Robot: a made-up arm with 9 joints. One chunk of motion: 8 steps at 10 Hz.
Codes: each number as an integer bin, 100 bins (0 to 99) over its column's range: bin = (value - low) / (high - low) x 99, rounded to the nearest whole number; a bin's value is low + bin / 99 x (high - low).
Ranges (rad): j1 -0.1..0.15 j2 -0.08..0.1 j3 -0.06..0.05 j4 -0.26..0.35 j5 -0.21..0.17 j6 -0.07..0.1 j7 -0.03..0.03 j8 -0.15..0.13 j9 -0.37..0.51
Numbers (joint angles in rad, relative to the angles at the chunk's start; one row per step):
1: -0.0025 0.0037 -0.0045 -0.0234 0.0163 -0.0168 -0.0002 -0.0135 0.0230
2: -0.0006 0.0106 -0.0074 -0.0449 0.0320 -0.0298 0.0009 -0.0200 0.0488
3: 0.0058 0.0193 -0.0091 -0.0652 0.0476 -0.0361 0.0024 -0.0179 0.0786
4: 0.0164 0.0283 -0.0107 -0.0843 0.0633 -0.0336 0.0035 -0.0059 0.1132
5: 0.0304 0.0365 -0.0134 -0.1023 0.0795 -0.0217 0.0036 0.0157 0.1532
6: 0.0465 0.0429 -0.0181 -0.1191 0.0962 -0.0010 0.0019 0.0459 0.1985
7: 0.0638 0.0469 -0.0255 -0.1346 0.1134 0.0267 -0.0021 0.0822 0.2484
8: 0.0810 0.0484 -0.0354 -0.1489 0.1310 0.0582 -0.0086 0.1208 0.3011
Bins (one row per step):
1: 39 46 50 38 59 31 49 48 44
2: 39 50 47 35 63 23 51 46 47
3: 42 55 46 32 67 20 53 47 50
4: 46 60 44 29 71 21 55 51 54
5: 52 64 42 26 75 28 55 59 59
6: 58 68 38 23 80 40 53 69 64
7: 65 70 31 20 84 56 46 82 70
8: 72 71 22 18 89 75 35 96 75

